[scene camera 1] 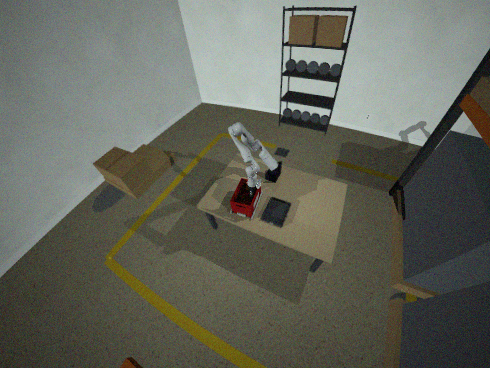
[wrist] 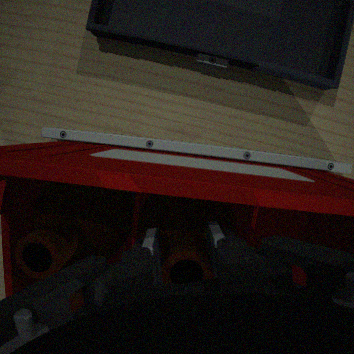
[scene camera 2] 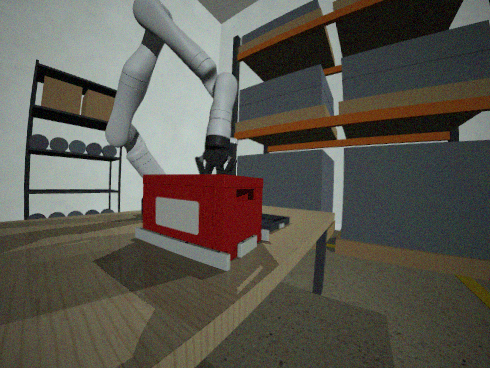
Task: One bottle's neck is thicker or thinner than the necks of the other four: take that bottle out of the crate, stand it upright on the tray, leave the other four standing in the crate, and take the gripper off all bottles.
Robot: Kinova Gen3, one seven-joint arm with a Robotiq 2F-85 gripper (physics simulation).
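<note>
A red crate stands on the wooden table, and its cells hold brown bottles. My gripper reaches down into the crate's top. In the wrist view its two fingers press on either side of the neck of a brown bottle in the cell by the near wall. Another bottle stands in the cell to the left. The crate walls hide the other bottles. The dark tray lies empty on the table just beyond the crate.
A grey rail runs along the crate's foot. The table ends a little past the tray. A black shelf rack stands by the back wall, cardboard boxes lie on the floor at the left, and pallet racking stands at the right.
</note>
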